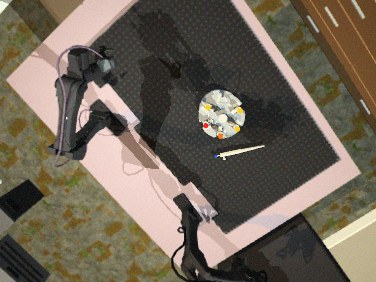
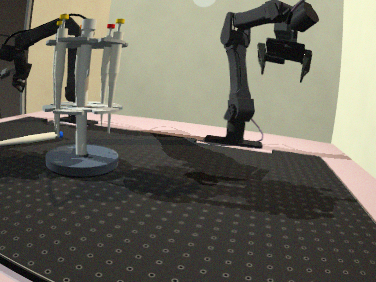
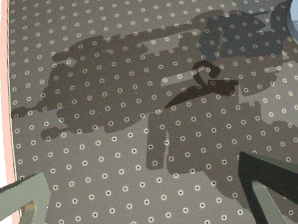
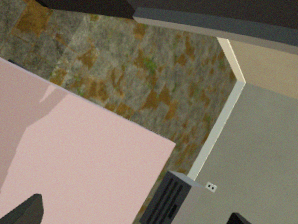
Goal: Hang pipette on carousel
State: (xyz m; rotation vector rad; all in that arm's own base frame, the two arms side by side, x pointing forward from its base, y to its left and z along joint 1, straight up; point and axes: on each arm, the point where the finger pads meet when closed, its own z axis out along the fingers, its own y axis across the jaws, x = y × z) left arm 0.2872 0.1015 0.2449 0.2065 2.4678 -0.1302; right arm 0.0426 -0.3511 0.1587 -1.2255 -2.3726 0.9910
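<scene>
Right now the pipette is 45 cm to the left of my right hand, 39 cm ahead of it and 14 cm below it.
</scene>
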